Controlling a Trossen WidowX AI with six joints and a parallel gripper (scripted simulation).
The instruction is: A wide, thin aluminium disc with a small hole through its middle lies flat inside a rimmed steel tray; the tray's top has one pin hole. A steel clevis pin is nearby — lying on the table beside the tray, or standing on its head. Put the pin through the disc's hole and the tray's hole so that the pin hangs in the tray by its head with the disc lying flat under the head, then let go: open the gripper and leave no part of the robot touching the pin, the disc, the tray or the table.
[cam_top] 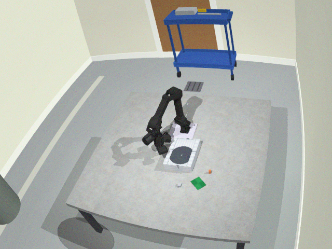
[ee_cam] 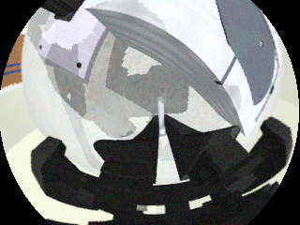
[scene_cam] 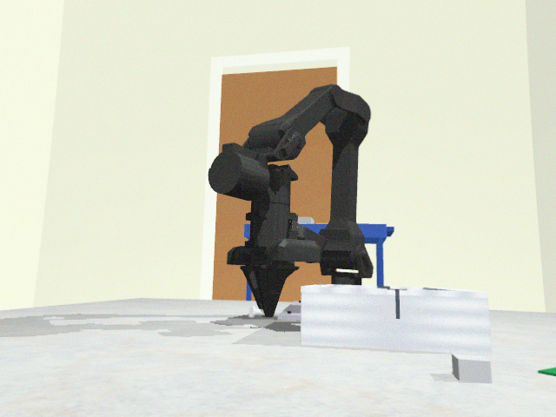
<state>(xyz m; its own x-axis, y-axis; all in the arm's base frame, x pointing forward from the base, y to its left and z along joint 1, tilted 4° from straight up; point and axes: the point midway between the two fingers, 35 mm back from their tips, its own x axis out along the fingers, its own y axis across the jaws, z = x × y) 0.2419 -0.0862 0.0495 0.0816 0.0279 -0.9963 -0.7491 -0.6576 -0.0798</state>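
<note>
Right now the rimmed steel tray is 16 cm to the left of my gripper tip and 3 cm above it. Also, from my gripper tip: dark aluminium disc: 3 cm ahead, 16 cm to the left, 4 cm above; then steel clevis pin: 1 cm above; then small grey block: 24 cm ahead, 22 cm to the left, 1 cm below.
</note>
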